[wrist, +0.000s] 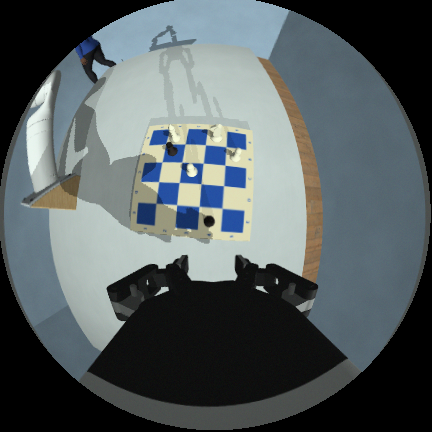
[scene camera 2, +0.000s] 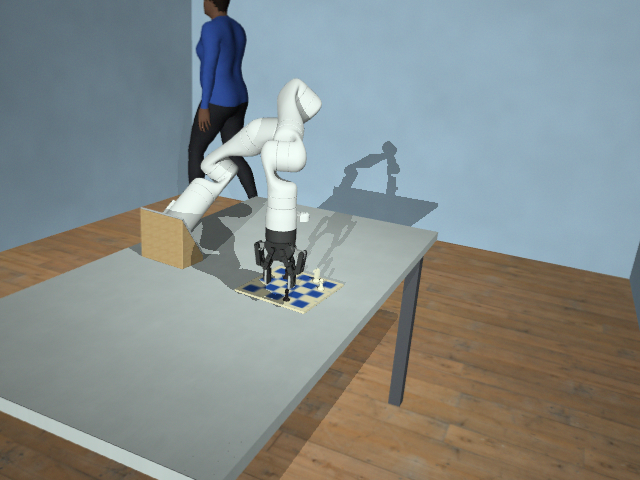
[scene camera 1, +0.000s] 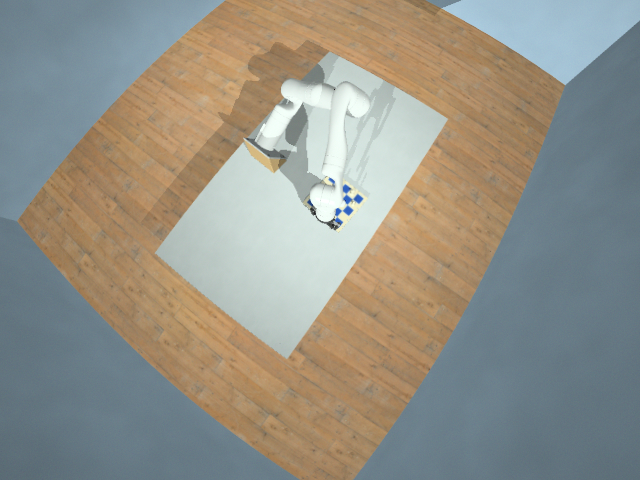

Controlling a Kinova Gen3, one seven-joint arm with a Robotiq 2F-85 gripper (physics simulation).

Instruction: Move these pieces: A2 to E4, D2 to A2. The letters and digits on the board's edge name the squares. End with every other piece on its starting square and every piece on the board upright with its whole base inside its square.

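Seen in the pictures: gripper, fingertip midpoint: (wrist: 211, 262) (scene camera 2: 278, 285); arm's base, link origin: (wrist: 46, 184) (scene camera 2: 169, 232) (scene camera 1: 264, 145).
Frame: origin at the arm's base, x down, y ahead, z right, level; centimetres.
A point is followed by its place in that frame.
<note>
In the wrist view a tall white piece (wrist: 173, 134) @[x 5.0, y 38.9, z -4.7 cm] stands upright on A2. A black piece (wrist: 209, 221) @[x 3.6, y 44.7, z 10.9 cm] (scene camera 2: 286, 295) @[x 5.3, y 44.7, z 11.2 cm] is upright on E4. D2 (wrist: 168, 193) @[x 6.7, y 37.9, z 6.0 cm] of the board (wrist: 247, 200) @[x 6.7, y 51.4, z 7.8 cm] (scene camera 2: 305, 311) @[x 7.0, y 51.5, z 13.9 cm] holds no piece. A black piece (wrist: 171, 149) @[x 5.5, y 38.6, z -1.7 cm] is on B2, and white pieces stand on A4 (wrist: 216, 133) @[x 4.9, y 46.6, z -4.2 cm], B5 (wrist: 236, 155) @[x 5.4, y 49.8, z 0.1 cm] and C3 (wrist: 191, 170) @[x 5.5, y 42.2, z 2.6 cm]. My gripper (wrist: 211, 262) @[x 0.7, y 44.6, z 15.8 cm] (scene camera 2: 279, 284) @[x 0.7, y 44.6, z 15.8 cm] is open and empty, pointing down and hanging a little above the board's E side. In scene camera 1 the arm's wrist and gripper cover part of the board.
The arm's wooden base block (scene camera 2: 162, 237) @[x -0.7, y 2.1, z 6.2 cm] (scene camera 1: 263, 156) @[x -5.3, y 5.7, z 6.7 cm] stands on the grey table (scene camera 2: 129, 351) @[x 7.3, y 26.6, z 49.6 cm] (scene camera 1: 248, 248) @[x 7.3, y 21.3, z 43.5 cm], left of the board in the wrist view. The arm's shadow falls over part of the board. A person (scene camera 2: 222, 62) in a blue top stands behind the table.
</note>
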